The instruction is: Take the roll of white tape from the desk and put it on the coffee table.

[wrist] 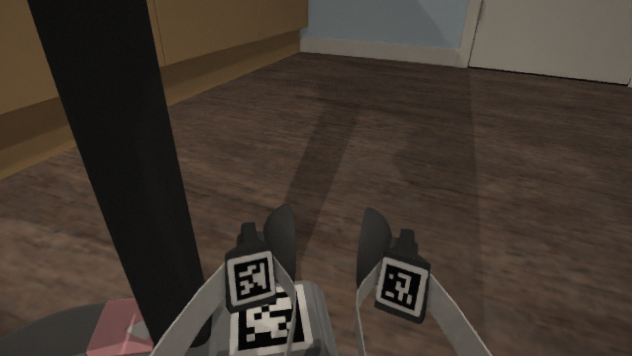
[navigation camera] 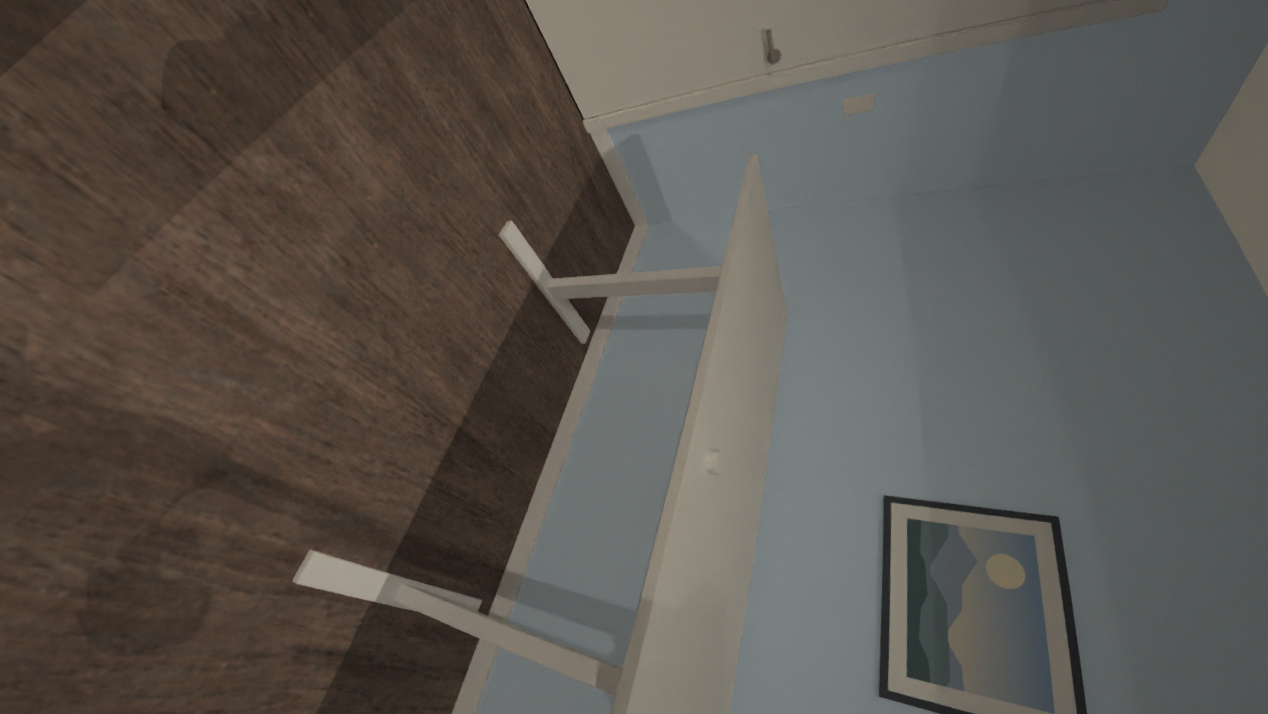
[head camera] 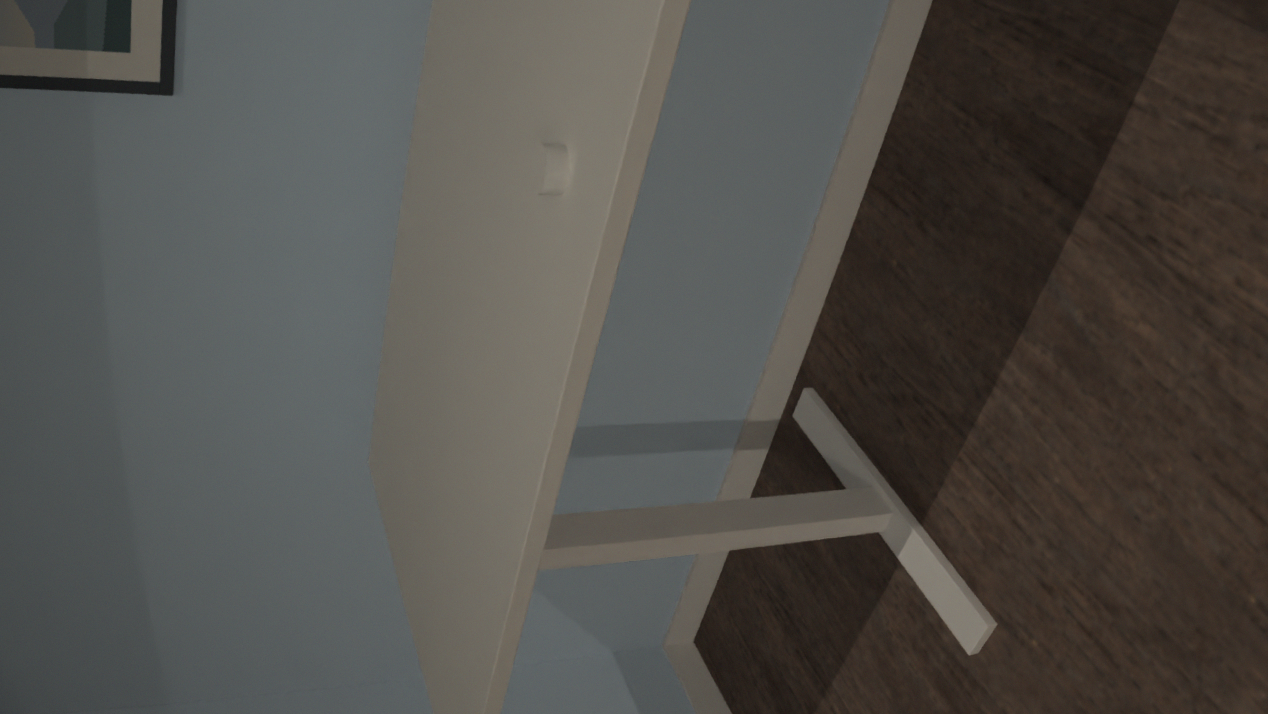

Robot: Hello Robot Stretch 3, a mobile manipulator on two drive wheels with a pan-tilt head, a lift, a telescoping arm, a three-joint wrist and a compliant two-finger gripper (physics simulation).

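Places are measured from the robot's base along level axes (x down, y right, z back), in metres.
Where they show: gripper, fingertip midpoint: (wrist: 326,233).
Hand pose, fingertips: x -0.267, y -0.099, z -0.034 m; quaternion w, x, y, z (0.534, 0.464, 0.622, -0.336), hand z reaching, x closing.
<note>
Each offset is from my fingertips to the top centre of the thing. "spot": to the spot under its first point. Level surfaces: height alone.
A long, pale desk {dx -0.684 m} (head camera: 479,337) (navigation camera: 740,372) stands against the blue wall, shown rotated sideways in the head and navigation views. The roll of white tape {dz -0.930, dx -0.708, dy +0.239 m} (head camera: 555,168) (navigation camera: 711,461) rests on the desk top, close to its front edge. My gripper (wrist: 326,233) shows in the wrist view, low over the robot's own base. Its two fingers stand apart with floor visible between them; it is open and empty. The desk does not show in the wrist view. The coffee table does not show in these views.
The desk has T-shaped legs {spot: dz -1.536, dx -0.167, dy -0.277 m} (head camera: 709,527) (navigation camera: 634,283) with feet on the dark wood floor {dx +0.266 m} (wrist: 425,200). A framed picture (navigation camera: 896,603) hangs above it. A door (navigation camera: 674,53) (wrist: 550,37) is at the room's end. Wooden cabinets (wrist: 225,30) and the black mast (wrist: 125,150) stand left in the wrist view.
</note>
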